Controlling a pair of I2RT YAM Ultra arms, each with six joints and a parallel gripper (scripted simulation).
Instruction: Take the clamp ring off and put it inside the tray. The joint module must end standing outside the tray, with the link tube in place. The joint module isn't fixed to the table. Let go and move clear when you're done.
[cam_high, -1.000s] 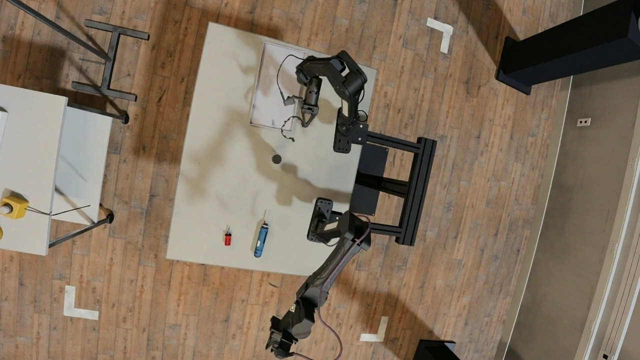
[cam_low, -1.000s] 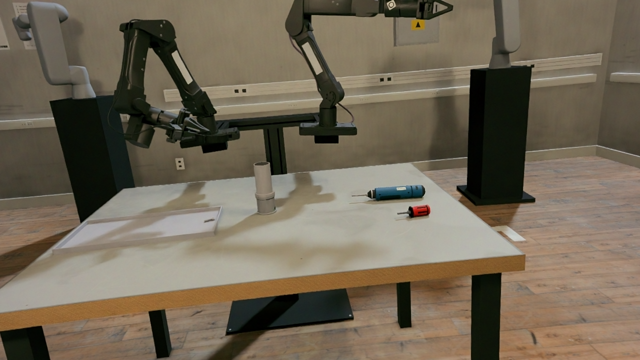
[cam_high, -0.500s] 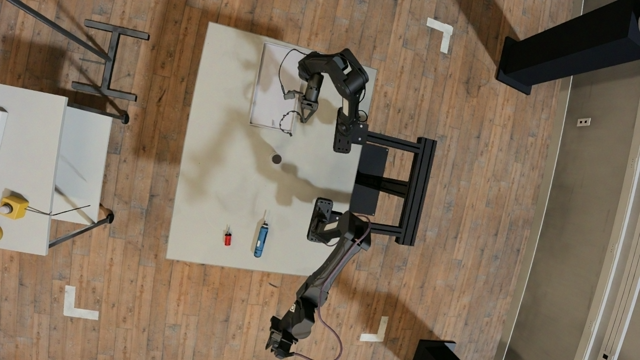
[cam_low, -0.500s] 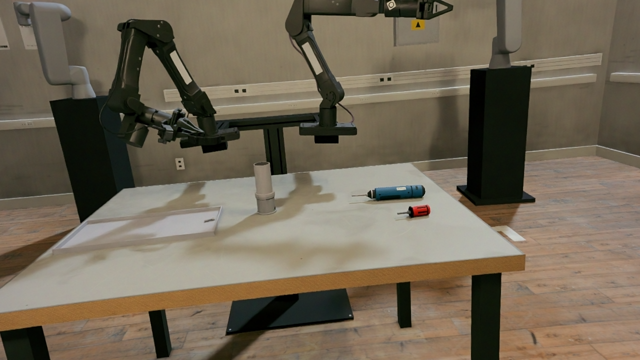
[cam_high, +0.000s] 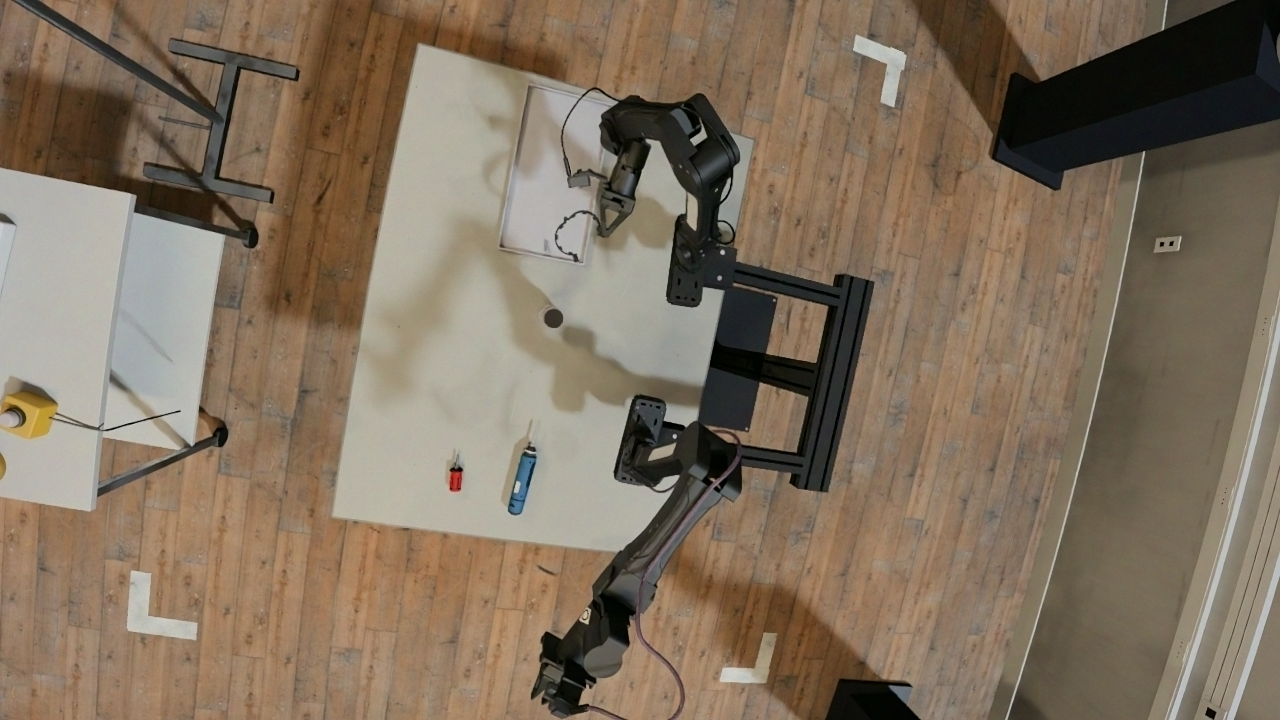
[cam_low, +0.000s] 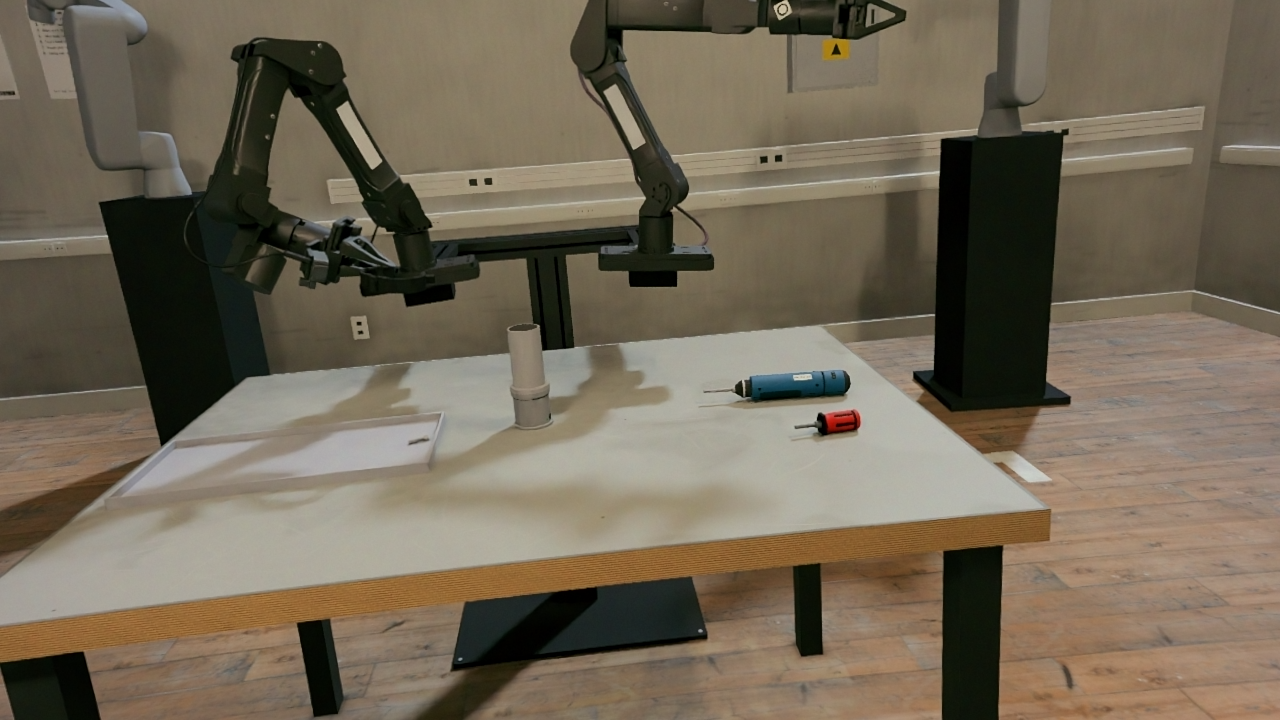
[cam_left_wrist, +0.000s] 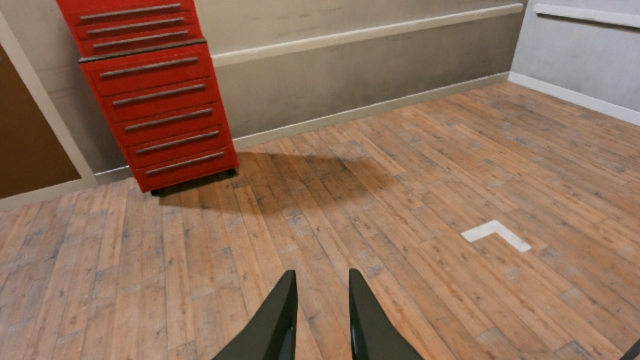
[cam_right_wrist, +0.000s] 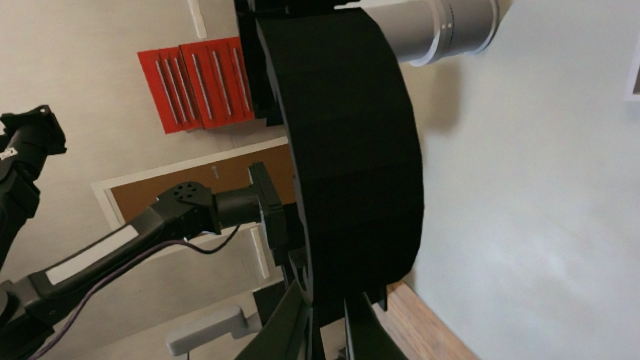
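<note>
Now: the black clamp ring 6 cm ahead of my right hand, 2 cm to the left of it and 1 cm below it. Round my right hand: pale link tube 20 cm to the left, 15 cm below, 5 cm ahead; small screw 25 cm below, 11 cm ahead, 4 cm to the left; grey joint module 23 cm below, 20 cm to the left, 5 cm ahead.
</note>
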